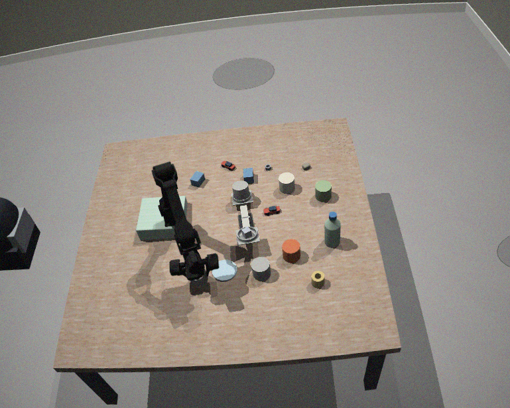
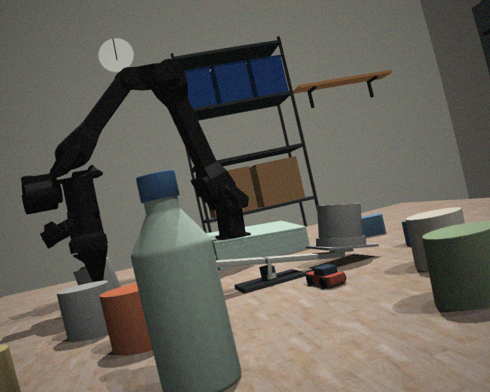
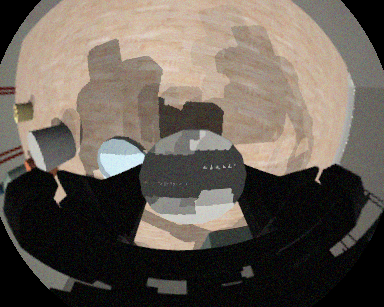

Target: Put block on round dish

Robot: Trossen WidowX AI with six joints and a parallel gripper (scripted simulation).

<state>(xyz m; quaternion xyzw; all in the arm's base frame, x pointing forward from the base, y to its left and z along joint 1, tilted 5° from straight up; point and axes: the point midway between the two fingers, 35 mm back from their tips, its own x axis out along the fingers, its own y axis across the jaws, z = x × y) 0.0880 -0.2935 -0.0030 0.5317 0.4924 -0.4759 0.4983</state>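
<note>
Right now my gripper tip is 10 cm short of the round dish, 3 cm to the right of it and 3 cm above it. From my gripper tip the other things lie so: balance beam 22 cm ahead, 26 cm to the left, 1 cm above; balance 22 cm ahead, 26 cm to the left, 1 cm below; orange cylinder 36 cm ahead, 4 cm to the left.
</note>
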